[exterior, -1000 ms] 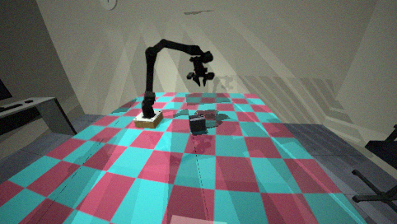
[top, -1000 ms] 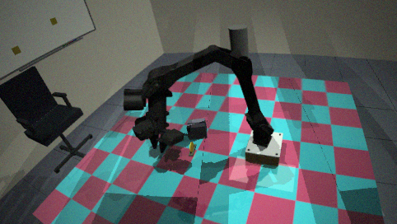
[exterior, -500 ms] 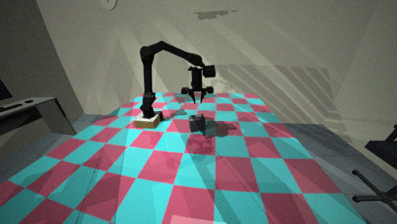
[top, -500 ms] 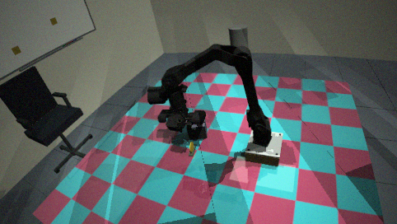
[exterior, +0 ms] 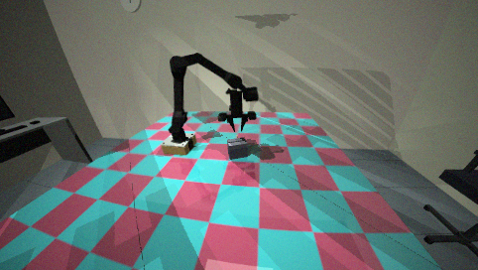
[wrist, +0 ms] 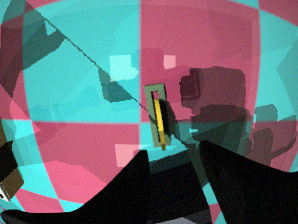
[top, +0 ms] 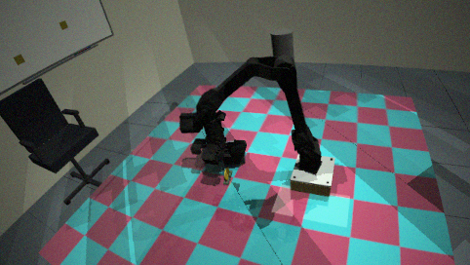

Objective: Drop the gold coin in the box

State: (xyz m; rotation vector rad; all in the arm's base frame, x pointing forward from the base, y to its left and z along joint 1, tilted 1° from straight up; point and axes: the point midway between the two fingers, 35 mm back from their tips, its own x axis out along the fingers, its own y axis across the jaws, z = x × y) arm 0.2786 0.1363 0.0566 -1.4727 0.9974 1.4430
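The gold coin is 5 cm below my gripper tip.
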